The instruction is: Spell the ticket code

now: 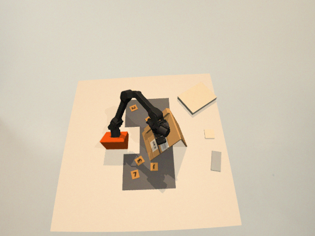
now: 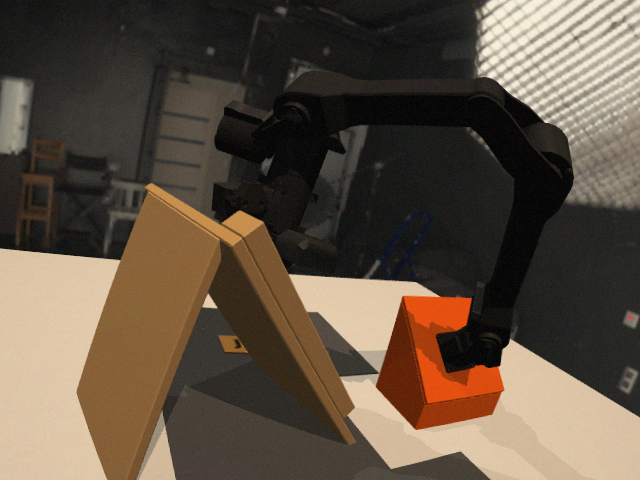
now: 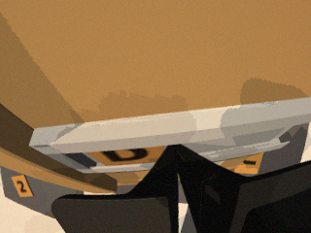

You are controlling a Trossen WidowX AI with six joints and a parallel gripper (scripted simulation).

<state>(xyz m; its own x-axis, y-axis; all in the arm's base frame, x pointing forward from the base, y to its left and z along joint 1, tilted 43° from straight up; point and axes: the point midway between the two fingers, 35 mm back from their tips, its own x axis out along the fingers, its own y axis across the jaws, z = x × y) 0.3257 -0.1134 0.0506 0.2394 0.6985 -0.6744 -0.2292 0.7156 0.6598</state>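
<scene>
My gripper tip is 3 cm to the right of the d tile and 1 cm past it. The rest, counted from my gripper tip: cream slab: 39 cm to the left, 35 cm ahead, 15 cm below; then white ticket: 9 cm below, 5 cm behind, 4 cm to the right; then grey plate: 41 cm ahead, 18 cm to the right, 17 cm below.
</scene>
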